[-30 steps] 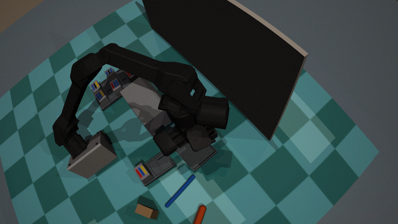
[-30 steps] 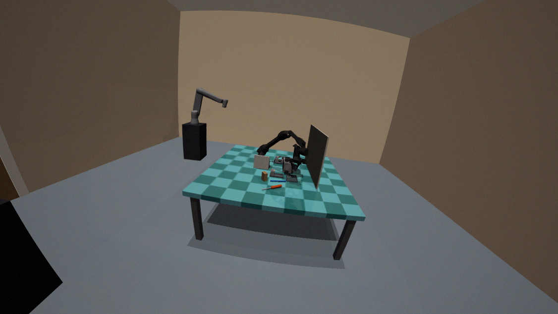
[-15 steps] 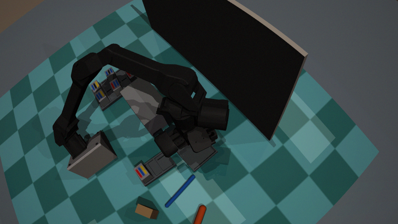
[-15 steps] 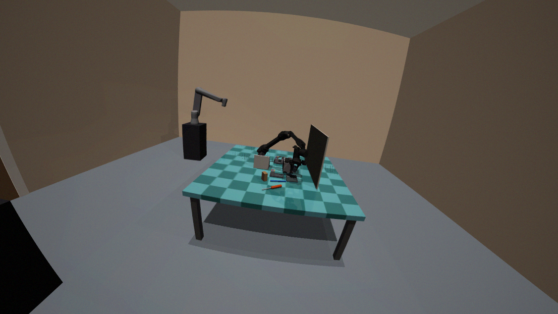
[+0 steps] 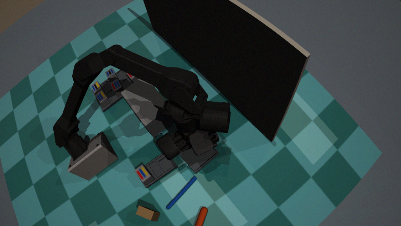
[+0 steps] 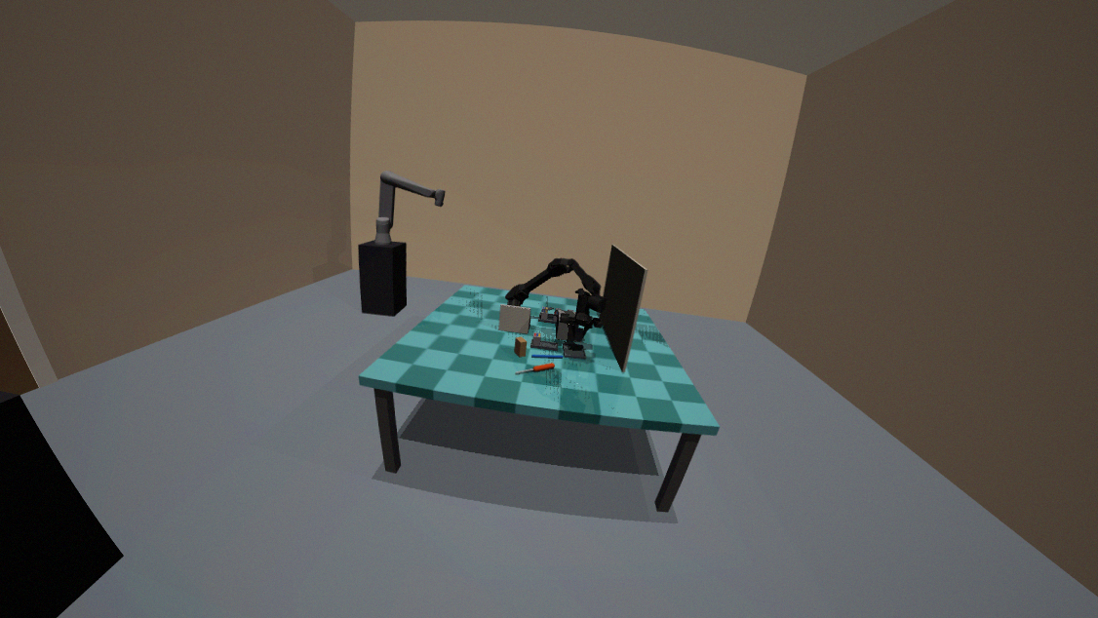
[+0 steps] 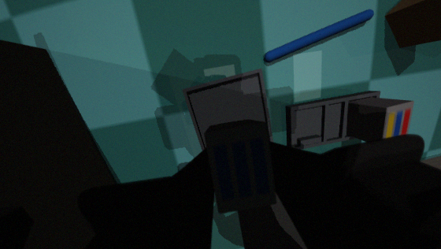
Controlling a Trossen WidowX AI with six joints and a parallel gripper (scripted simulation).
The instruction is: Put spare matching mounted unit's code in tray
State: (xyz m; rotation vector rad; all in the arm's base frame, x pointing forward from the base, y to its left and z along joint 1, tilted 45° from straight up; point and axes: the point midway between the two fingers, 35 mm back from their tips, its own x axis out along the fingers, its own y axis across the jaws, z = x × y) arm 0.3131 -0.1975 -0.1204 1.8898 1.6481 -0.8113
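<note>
Now: gripper tip 70 mm above the dark flat tray, 10 mm to the right of it and 10 mm past it. The rest, counted from my gripper tip: blue pen (130 mm behind, 80 mm to the right, 70 mm below); dark spare (30 mm above); brown block (260 mm behind, 70 mm to the right, 40 mm below).
</note>
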